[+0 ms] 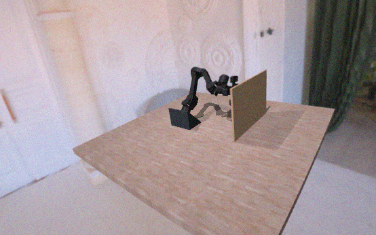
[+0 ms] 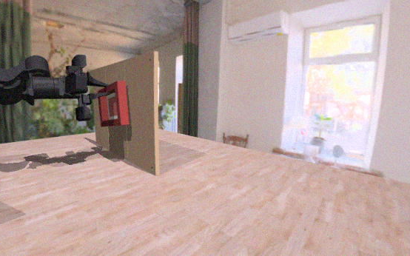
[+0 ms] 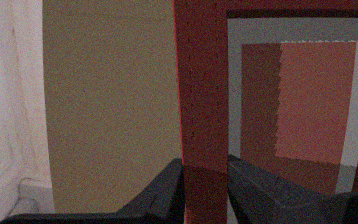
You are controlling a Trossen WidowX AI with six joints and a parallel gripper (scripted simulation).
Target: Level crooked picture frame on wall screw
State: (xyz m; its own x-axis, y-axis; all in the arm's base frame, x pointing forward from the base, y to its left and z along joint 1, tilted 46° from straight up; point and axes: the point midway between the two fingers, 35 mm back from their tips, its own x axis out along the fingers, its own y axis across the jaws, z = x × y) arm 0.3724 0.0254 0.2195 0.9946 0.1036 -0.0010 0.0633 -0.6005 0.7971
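The red picture frame lies 50 mm below my gripper tip, 10 mm to the right of it and 10 mm ahead of it. Round my gripper tip: tan wall board: 70 mm below, 20 mm ahead, 10 mm to the left.
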